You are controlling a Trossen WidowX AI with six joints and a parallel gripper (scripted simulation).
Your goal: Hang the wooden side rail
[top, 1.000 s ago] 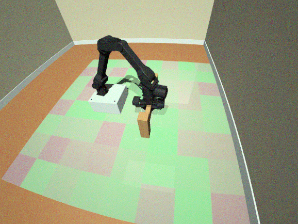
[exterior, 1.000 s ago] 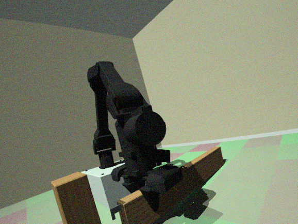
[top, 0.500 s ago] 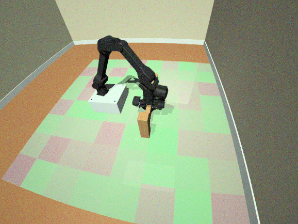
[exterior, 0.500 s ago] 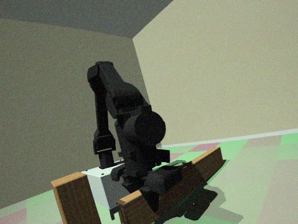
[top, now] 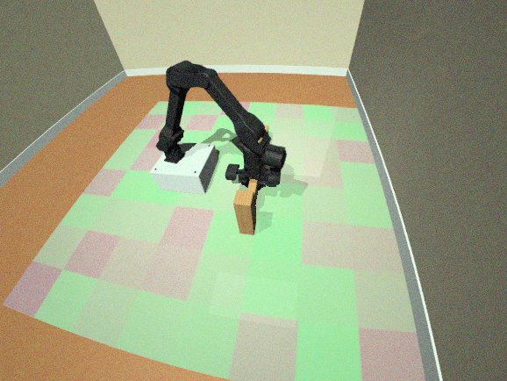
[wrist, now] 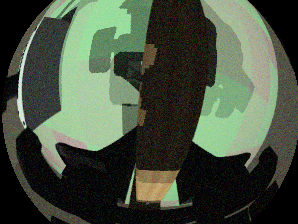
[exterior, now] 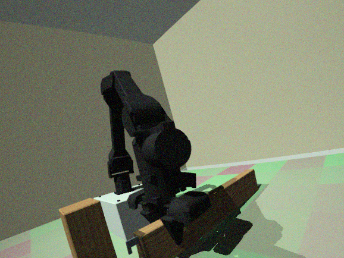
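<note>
Right now my gripper tip is 140 mm to the left of the wooden headboard post, 40 mm below it and 30 mm short of it.
</note>
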